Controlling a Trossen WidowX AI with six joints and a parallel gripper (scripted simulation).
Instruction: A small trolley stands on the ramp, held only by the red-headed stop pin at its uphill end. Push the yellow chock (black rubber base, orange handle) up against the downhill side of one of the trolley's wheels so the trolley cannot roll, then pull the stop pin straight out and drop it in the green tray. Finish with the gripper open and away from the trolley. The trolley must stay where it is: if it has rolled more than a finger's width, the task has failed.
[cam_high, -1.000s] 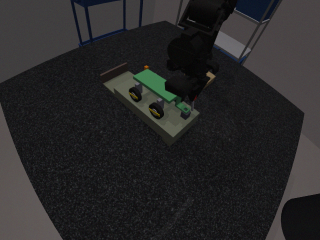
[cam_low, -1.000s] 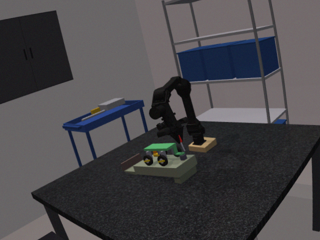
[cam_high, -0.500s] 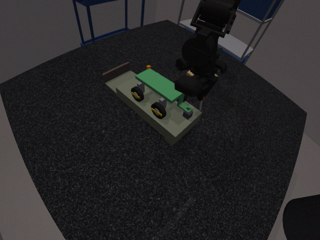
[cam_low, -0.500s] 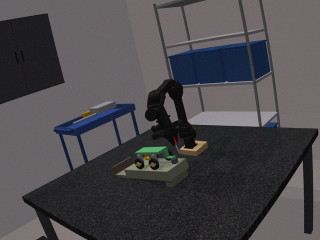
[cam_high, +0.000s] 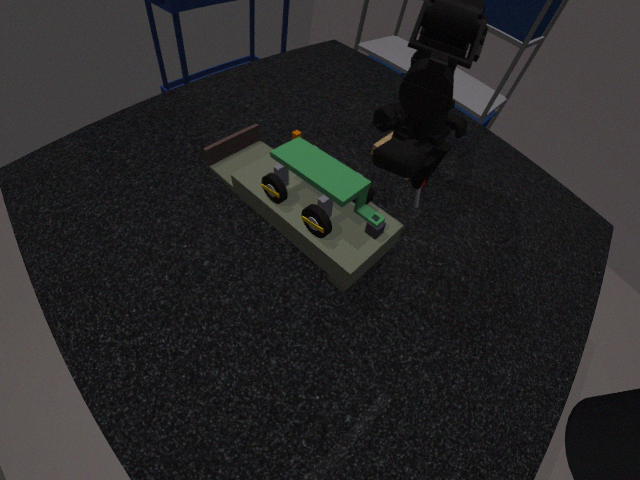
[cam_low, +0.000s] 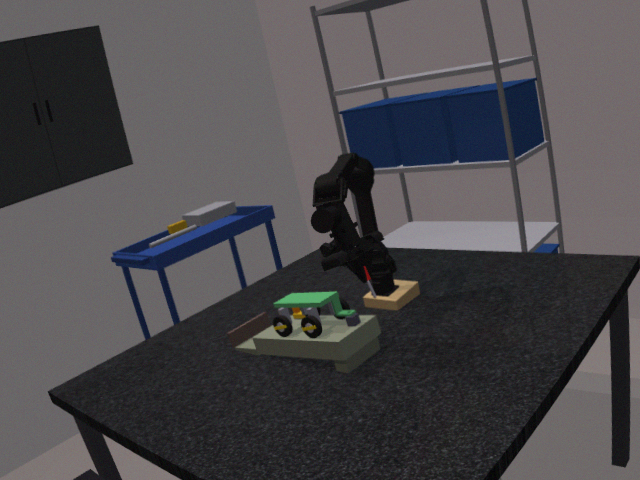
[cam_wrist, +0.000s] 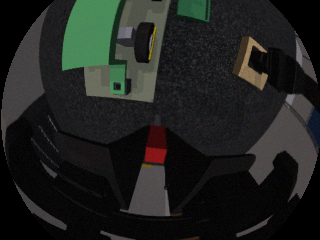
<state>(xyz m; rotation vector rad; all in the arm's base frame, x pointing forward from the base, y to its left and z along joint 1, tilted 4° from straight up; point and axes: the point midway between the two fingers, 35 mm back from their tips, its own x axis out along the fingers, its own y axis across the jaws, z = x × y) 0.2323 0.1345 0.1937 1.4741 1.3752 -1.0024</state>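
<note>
Now: gripper tip 40 mm past the green tray, 240 mm to the left of it and 190 mm above it. Round my gripper tip: red-headed stop pin: right at my gripper tip; then trolley: 80 mm ahead, 140 mm to the right, 60 mm below; then yellow chock: 20 mm ahead, 240 mm to the right, 90 mm below.
</note>
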